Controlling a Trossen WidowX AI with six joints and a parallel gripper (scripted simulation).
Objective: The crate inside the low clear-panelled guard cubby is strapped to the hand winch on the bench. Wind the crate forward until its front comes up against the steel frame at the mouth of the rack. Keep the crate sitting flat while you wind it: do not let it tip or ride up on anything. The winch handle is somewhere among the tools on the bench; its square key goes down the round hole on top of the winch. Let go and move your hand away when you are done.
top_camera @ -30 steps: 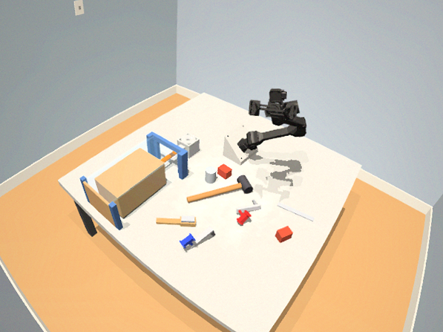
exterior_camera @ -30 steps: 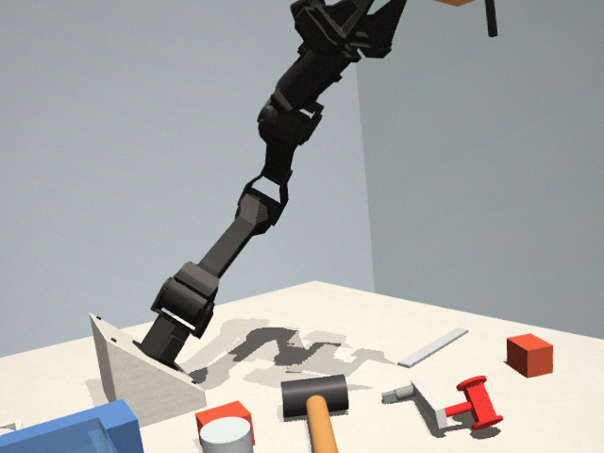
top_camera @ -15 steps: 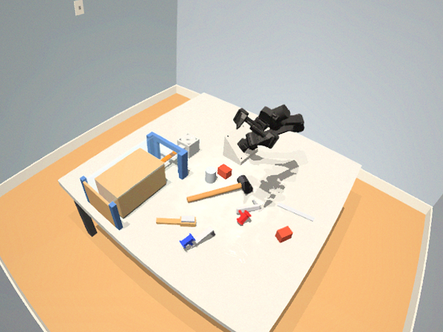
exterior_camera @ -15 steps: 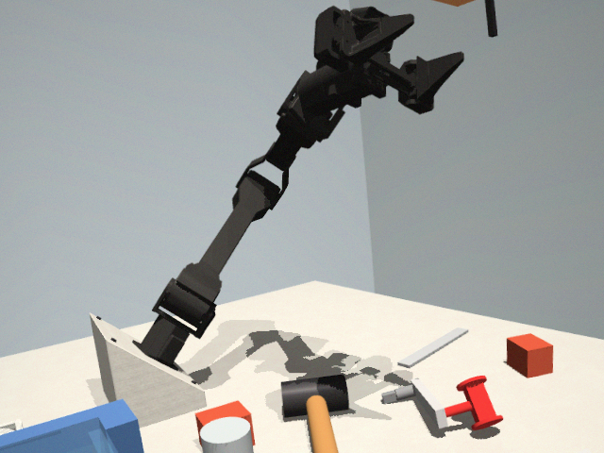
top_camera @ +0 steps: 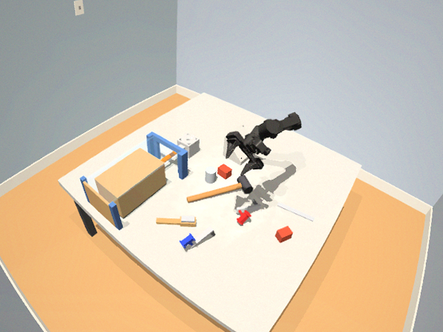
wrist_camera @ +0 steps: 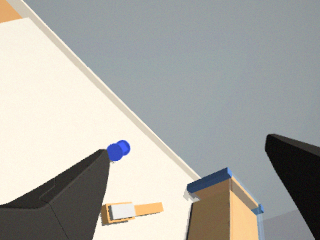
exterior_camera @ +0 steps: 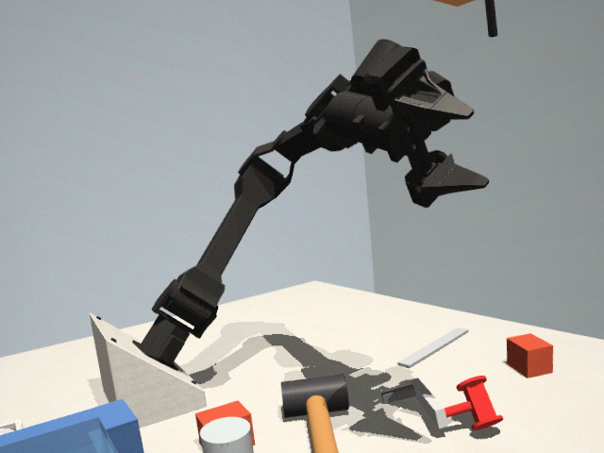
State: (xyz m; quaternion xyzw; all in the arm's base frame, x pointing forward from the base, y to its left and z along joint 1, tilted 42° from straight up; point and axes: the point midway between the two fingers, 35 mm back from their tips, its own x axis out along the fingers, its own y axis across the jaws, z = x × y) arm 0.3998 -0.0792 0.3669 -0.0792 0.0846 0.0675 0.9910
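Now: gripper tip 320 mm above the grey crank bar, 100 mm past it and 50 mm to the right of it. Also, from my gripper tip: blue-gripped crank: 310 mm below, 170 mm ahead, 40 mm to the right; then wooden scraper: 320 mm below, 180 mm to the right, 130 mm ahead; then red knob: 310 mm below, 60 mm behind, 50 mm to the left.
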